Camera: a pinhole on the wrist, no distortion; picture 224 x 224 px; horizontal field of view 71.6 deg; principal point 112.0 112.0 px. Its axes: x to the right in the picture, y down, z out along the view. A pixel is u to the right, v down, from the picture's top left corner.
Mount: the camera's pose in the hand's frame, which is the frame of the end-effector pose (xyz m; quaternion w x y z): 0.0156 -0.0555 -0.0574 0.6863 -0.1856 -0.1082 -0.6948
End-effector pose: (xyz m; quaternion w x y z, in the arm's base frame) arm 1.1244 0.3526 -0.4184 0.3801 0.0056 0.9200 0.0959
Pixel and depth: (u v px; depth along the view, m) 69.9 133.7 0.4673
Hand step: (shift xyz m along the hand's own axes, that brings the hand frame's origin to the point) 0.1302 0.2473 0.3084
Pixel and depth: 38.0 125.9 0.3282
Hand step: 0.0790 0.2193 0.1739
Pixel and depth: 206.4 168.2 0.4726
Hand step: 0.2405 -0.1324 0.4705
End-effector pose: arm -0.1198 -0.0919 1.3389 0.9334 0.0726 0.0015 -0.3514
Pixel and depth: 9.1 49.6 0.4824
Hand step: -0.1278 0.4387 0.2708
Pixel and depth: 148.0 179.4 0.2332
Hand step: 0.1423 -0.0139 0.1657
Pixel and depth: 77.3 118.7 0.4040
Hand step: 0.0761 0.1901 0.2708
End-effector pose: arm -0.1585 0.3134 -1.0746 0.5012 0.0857 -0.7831 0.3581
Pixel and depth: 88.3 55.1 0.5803
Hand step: -0.1332 0.2678 0.4555
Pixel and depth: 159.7 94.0 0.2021
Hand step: 0.0151 -0.0295 0.1537
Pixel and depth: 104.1 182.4 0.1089
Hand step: 0.0765 -0.0080 0.0340
